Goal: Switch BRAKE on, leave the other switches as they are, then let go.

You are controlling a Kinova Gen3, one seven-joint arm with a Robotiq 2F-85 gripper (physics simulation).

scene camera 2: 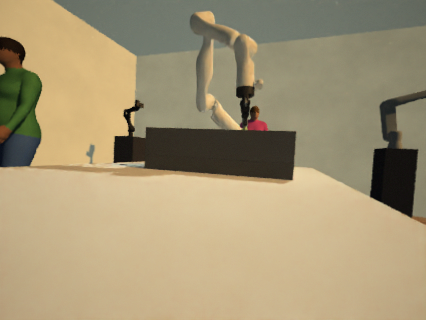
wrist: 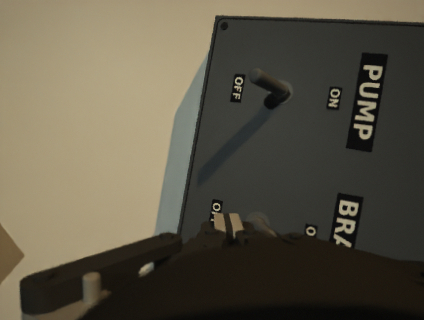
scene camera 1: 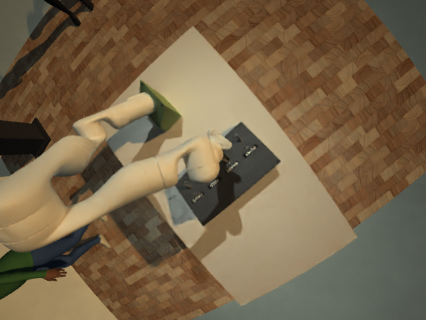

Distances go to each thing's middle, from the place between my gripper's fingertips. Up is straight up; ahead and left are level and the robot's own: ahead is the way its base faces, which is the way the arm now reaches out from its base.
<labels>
I see the dark switch panel (scene camera 2: 254, 153) 10 cm ahead of my hand, 7 cm to the right of it and 11 cm below it.
</labels>
